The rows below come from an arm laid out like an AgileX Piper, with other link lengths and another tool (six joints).
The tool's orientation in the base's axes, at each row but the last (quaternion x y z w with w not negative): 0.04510, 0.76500, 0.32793, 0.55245; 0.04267, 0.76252, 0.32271, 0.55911; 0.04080, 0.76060, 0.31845, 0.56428; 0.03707, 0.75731, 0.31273, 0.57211; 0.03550, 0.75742, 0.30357, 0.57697; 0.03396, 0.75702, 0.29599, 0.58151; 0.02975, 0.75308, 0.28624, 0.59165; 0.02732, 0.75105, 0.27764, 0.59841; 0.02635, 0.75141, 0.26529, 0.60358; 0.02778, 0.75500, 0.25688, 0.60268; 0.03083, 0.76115, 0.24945, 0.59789; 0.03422, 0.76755, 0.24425, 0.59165; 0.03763, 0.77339, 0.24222, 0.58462
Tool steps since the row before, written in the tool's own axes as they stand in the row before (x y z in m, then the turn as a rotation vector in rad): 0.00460, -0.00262, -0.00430, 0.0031, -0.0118, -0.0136; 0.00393, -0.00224, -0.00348, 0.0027, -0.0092, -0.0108; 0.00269, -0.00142, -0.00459, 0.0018, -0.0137, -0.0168; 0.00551, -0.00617, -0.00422, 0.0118, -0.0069, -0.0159; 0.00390, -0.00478, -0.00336, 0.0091, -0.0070, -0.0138; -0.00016, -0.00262, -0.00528, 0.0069, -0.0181, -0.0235; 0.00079, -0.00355, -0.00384, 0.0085, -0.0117, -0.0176; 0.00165, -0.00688, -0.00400, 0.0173, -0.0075, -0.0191; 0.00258, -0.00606, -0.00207, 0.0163, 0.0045, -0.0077; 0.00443, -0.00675, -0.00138, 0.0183, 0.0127, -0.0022; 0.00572, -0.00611, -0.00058, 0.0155, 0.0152, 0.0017; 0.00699, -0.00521, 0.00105, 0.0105, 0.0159, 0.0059; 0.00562, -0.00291, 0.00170, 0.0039, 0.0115, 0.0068
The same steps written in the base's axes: -0.00477, -0.00200, -0.00445, -0.0096, -0.0140, -0.0067; -0.00386, -0.00164, -0.00387, -0.0078, -0.0109, -0.0054; -0.00461, -0.00201, -0.00226, -0.0114, -0.0175, -0.0061; -0.00378, -0.00449, -0.00720, -0.0161, -0.0075, -0.0111; -0.00289, -0.00372, -0.00521, -0.0133, -0.0078, -0.0092; -0.00394, -0.00438, -0.00036, -0.0181, -0.0218, -0.0113; -0.00268, -0.00418, -0.00182, -0.0151, -0.0135, -0.0105; -0.00212, -0.00673, -0.00403, -0.0202, -0.0072, -0.0162; -0.00090, -0.00503, -0.00464, -0.0128, 0.0069, -0.0116; -0.00067, -0.00478, -0.00662, -0.0104, 0.0167, -0.0107; -0.00062, -0.00356, -0.00757, -0.0066, 0.0192, -0.0078; 0.00012, -0.00184, -0.00859, -0.0014, 0.0195, -0.0038; 0.00046, -0.00008, -0.00654, 0.0025, 0.0137, 0.0000
